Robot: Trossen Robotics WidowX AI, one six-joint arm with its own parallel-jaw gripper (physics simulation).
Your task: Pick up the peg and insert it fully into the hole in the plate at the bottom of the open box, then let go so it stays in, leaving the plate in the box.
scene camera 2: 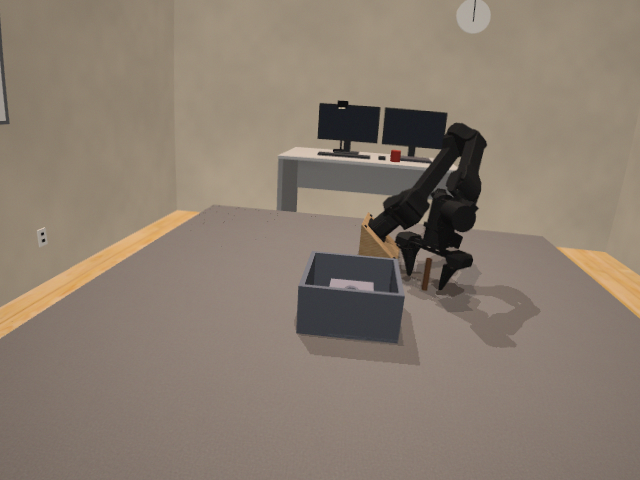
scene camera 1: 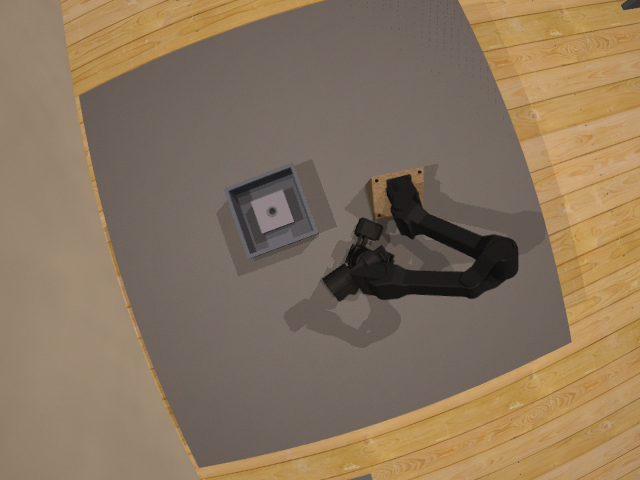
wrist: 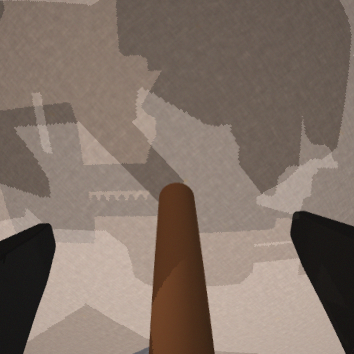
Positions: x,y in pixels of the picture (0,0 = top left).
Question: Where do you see a pale plate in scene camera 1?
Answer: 263,206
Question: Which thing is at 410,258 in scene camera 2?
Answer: The gripper.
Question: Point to a grey box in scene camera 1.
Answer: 239,196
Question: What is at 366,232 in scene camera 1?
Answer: The gripper.
